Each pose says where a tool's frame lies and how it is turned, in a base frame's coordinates. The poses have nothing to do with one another.
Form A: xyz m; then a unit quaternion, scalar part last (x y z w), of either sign.
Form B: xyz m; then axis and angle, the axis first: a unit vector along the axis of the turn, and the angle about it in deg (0 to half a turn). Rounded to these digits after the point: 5 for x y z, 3 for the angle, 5 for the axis.
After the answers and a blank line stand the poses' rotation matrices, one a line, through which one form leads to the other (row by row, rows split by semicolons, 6 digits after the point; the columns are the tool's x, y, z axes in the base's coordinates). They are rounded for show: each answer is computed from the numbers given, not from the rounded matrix.
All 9 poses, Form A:
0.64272 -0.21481 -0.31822 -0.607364 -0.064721 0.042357 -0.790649
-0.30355 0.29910 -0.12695 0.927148 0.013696 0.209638 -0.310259
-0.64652 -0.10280 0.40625 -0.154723 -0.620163 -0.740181 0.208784
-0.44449 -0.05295 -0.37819 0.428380 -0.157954 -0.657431 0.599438
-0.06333 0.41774 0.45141 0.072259 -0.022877 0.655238 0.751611
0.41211 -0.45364 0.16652 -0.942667 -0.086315 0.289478 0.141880
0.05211 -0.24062 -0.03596 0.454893 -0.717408 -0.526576 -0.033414
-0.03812 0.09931 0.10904 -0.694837 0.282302 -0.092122 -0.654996
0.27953 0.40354 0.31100 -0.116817 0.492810 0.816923 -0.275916
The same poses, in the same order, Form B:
0.64272 -0.21481 -0.31822 0.99199 0.10571 -0.06918 75.508
-0.30355 0.29910 -0.12695 -0.97528 -0.01441 -0.22052 143.850
-0.64652 -0.10280 0.40625 -0.15821 -0.63414 -0.75686 155.898
-0.44449 -0.05295 -0.37819 0.53519 -0.19734 -0.82136 106.341
-0.06333 0.41774 0.45141 0.10955 -0.03468 0.99338 82.540
0.41211 -0.45364 0.16652 -0.95230 -0.08720 0.29244 163.687
0.05211 -0.24062 -0.03596 -0.45515 0.71781 0.52687 176.170
-0.03812 0.09931 0.10904 0.91954 -0.37360 0.12191 98.161
0.27953 0.40354 0.31100 0.12153 -0.51271 -0.84991 147.967

0.988034 0.145597 0.050891; 0.011639 0.258630 -0.965906; -0.153795 0.954941 0.253840
0.911729 0.155481 0.380232; -0.104688 -0.807103 0.581055; 0.397230 -0.569570 -0.719582
-0.864940 0.500983 -0.029914; -0.117169 -0.143614 0.982673; 0.488006 0.853458 0.182917
0.085670 0.652849 -0.752628; -0.923507 -0.231449 -0.305887; -0.373893 0.721262 0.583082
0.140280 -0.988274 0.060304; 0.981661 0.130884 -0.138601; 0.129083 0.078642 0.988511
0.817504 0.080590 -0.570256; 0.244875 -0.944840 0.217519; -0.521271 -0.317464 -0.792145
-0.583912 -0.687877 -0.431128; -0.617497 0.031581 0.785939; -0.527014 0.725140 -0.443203
0.823638 -0.512987 -0.241794; -0.271629 0.017429 -0.962244; 0.497833 0.858219 -0.124987
-0.820448 0.335667 -0.462809; -0.565941 -0.362018 0.740712; 0.081087 0.869638 0.486985

